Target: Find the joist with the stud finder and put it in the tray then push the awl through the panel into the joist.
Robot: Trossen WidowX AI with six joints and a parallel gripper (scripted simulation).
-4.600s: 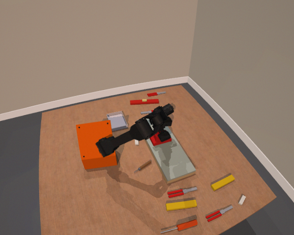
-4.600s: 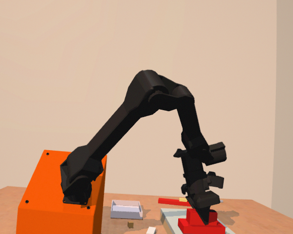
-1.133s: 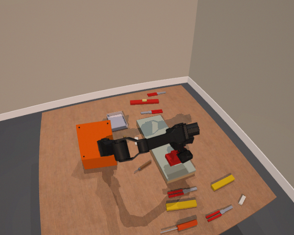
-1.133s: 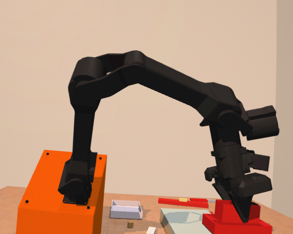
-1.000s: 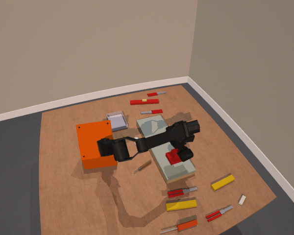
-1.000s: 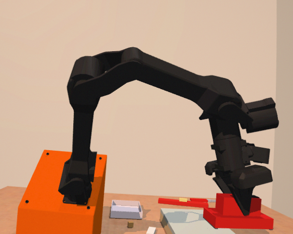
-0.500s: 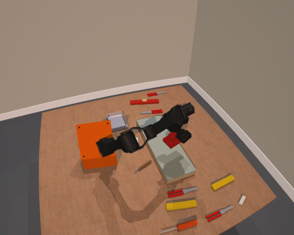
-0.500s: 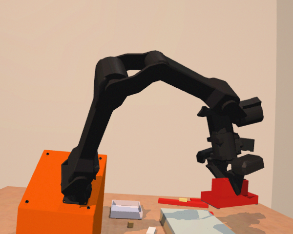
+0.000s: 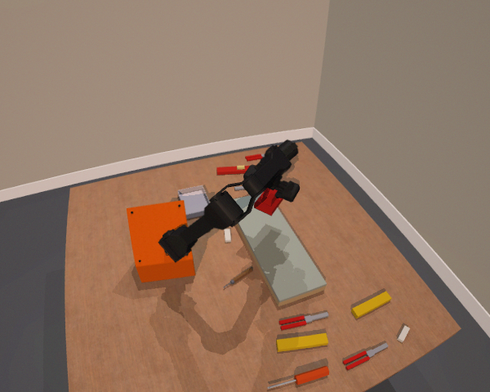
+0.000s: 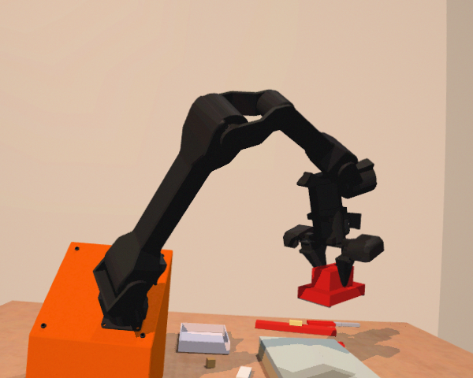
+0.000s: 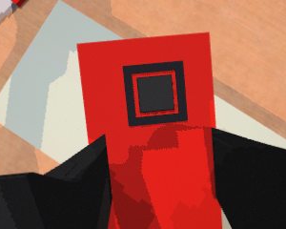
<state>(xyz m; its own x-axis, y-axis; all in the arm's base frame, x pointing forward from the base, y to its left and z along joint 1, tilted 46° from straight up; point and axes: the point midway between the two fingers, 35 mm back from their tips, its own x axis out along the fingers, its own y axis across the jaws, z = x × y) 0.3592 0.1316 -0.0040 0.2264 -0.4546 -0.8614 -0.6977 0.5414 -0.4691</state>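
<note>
The square light lies 40 mm above my gripper tip, 10 mm to the left of it and 10 mm ahead of it. From my gripper tip the other things lie so: small brown cube: 230 mm behind, 190 mm below, 70 mm to the left; red stud finder: 20 mm above; awl: 200 mm to the right, 190 mm below, 180 mm behind.
</note>
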